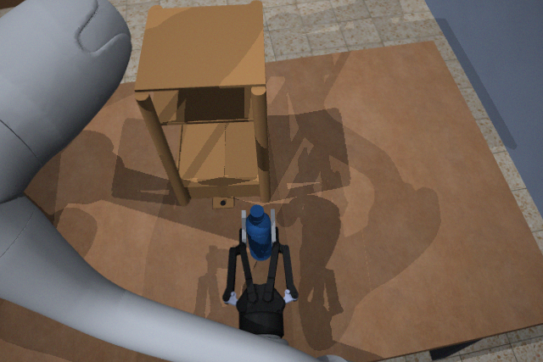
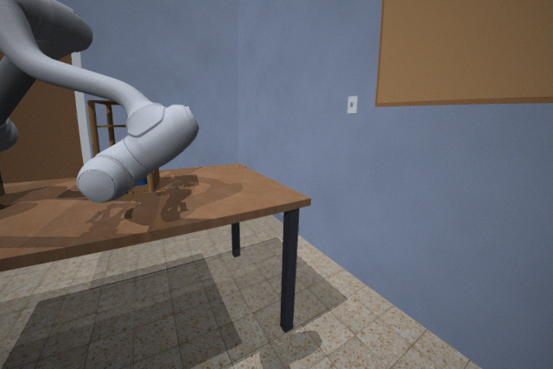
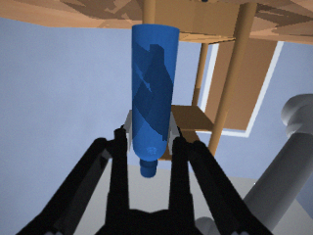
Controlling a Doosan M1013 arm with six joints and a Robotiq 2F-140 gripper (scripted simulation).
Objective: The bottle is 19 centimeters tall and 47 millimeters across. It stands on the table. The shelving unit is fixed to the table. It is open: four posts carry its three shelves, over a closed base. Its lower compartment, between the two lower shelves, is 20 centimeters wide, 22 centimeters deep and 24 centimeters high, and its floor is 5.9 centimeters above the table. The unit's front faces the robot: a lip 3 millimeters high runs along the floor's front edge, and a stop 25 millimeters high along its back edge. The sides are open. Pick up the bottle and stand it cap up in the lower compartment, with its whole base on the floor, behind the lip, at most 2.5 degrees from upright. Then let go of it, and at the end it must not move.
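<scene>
Now: the wooden shelving unit 28 cm to the left of my hand and 8 cm behind it. Also, from my hand: blue bottle (1 cm above).
</scene>
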